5 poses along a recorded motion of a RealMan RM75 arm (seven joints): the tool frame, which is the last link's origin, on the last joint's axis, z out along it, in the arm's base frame.
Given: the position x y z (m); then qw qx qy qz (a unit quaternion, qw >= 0).
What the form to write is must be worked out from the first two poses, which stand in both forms.
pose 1, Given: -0.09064 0.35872 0.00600 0.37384 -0.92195 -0.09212 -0.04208
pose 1, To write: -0.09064 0.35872 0.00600 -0.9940 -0.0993 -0.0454 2.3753
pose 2, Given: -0.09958 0.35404 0.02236 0.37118 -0.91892 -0.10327 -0.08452
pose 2, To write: -0.09958 0.35404 0.02236 -0.9896 -0.1112 -0.0910 2.3810
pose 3, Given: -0.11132 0.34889 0.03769 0.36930 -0.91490 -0.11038 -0.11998
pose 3, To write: -0.11132 0.34889 0.03769 -0.9845 -0.1188 -0.1291 2.3851
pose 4, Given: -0.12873 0.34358 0.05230 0.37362 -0.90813 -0.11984 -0.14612
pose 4, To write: -0.12873 0.34358 0.05230 -0.9790 -0.1292 -0.1575 2.3758
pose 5, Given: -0.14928 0.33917 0.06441 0.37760 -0.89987 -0.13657 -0.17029
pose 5, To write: -0.14928 0.33917 0.06441 -0.9718 -0.1475 -0.1839 2.3672
